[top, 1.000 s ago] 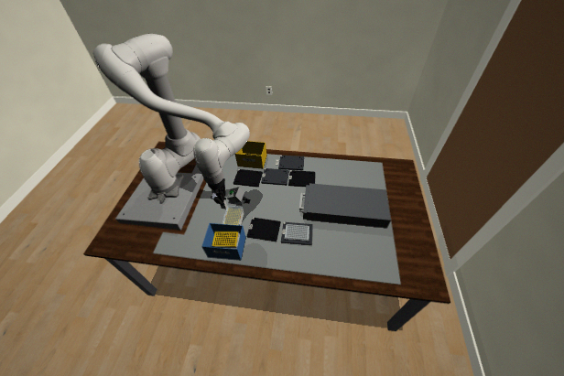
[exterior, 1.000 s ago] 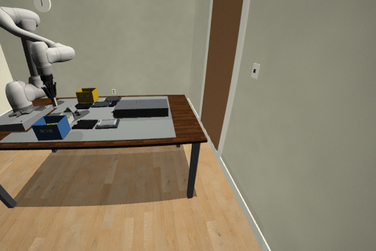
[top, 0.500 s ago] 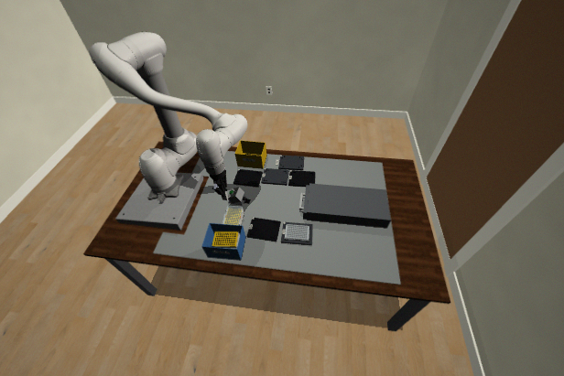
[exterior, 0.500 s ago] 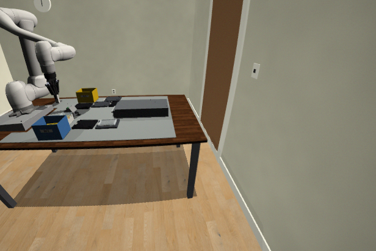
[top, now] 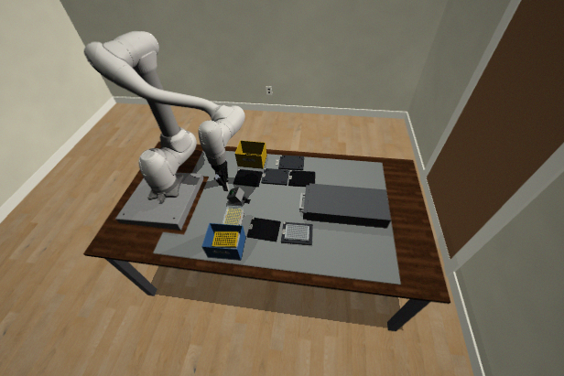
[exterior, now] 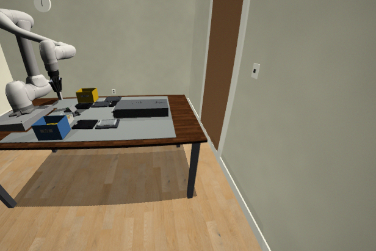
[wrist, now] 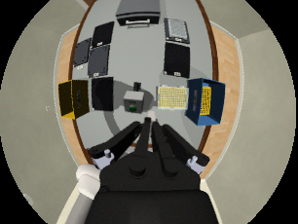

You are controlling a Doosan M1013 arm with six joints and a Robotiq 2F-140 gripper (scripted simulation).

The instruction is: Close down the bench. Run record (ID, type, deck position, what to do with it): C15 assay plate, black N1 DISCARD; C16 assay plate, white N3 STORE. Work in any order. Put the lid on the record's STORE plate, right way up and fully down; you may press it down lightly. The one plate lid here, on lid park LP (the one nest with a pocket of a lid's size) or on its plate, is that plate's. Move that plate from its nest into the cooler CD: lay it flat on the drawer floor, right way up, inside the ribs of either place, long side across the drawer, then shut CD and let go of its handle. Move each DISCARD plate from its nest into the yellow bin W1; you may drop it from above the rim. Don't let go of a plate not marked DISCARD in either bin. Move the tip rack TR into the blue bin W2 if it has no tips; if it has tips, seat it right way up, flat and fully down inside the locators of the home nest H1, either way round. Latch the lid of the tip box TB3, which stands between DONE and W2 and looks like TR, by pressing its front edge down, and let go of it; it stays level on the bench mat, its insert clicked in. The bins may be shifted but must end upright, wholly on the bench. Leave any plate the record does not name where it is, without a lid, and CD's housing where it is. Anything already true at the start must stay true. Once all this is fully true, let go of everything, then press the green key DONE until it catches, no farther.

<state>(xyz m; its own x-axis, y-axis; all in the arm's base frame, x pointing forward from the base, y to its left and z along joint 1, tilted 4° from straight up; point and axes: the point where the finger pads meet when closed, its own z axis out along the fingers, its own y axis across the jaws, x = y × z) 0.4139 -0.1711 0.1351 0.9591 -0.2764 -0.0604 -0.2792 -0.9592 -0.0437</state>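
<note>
Right now the done key block is 150 mm below my hand, 60 mm to the left of it and 20 mm ahead of it. From my hand the other things lie so: black lid park: 220 mm to the left, 200 mm below, 90 mm ahead; tip rack TR: 240 mm to the right, 160 mm below, 20 mm behind; blue bin W2: 240 mm to the right, 170 mm below, 10 mm behind.
</note>
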